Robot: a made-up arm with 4 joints.
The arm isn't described. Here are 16 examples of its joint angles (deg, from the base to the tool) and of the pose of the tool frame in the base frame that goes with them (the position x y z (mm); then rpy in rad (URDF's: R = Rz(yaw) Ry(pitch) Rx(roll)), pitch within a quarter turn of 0, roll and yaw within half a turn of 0).
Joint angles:
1: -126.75 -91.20 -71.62 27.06
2: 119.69 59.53 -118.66 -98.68
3: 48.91 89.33 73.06 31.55
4: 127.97 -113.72 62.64 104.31
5: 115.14 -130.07 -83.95 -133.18
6: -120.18 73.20 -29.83 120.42
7: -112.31 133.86 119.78 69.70
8: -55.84 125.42 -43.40 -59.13
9: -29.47 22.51 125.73 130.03
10: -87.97 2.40 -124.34 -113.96
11: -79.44 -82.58 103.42 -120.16
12: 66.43 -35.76 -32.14 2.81
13: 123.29 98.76 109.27 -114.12
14: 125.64 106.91 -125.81 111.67
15: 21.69 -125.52 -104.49 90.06
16: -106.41 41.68 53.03 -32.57
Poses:
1: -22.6 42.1 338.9 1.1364 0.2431 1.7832
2: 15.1 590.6 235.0 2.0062 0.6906 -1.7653
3: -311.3 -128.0 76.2 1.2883 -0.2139 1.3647
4: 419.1 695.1 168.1 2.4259 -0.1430 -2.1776
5: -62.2 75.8 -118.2 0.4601 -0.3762 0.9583
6: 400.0 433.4 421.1 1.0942 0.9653 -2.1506
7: -174.1 -126.3 61.7 -1.6399 -0.2333 0.6987
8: -41.1 461.5 515.4 -0.0890 0.9699 -1.4316
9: 406.3 365.8 396.3 -1.2384 0.3743 2.8012
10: -228.3 403.5 2.0 -1.9871 -0.6347 -0.0430
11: 37.4 820.3 62.9 1.2312 -0.2066 -1.7412
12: 25.3 361.5 -313.4 -2.2605 -1.2492 1.7524
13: -52.6 -125.9 196.9 -2.6108 0.3627 1.5055
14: -295.4 529.3 39.0 -0.5586 0.3449 -0.9692
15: -15.9 -21.9 135.6 -0.2854 0.6626 1.6020
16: 460.3 153.3 362.6 2.7804 0.4206 2.5204
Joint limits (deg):
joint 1: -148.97..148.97
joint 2: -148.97..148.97
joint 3: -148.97..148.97
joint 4: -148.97..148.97
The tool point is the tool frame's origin. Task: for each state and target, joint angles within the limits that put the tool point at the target. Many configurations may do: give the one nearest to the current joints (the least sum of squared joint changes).
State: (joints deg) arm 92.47 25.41 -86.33 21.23
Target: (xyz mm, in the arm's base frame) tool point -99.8 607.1 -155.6
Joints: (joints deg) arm 47.52 32.88 -53.68 8.98
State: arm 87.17 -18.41 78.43 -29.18
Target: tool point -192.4 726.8 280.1
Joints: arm 95.66 -56.68 136.35 -43.31
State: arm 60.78 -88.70 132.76 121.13
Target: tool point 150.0 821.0 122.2
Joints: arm 40.68 -80.98 108.23 124.70
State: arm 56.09 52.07 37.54 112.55
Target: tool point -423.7 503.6 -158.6
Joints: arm 51.94 24.11 -11.46 99.43
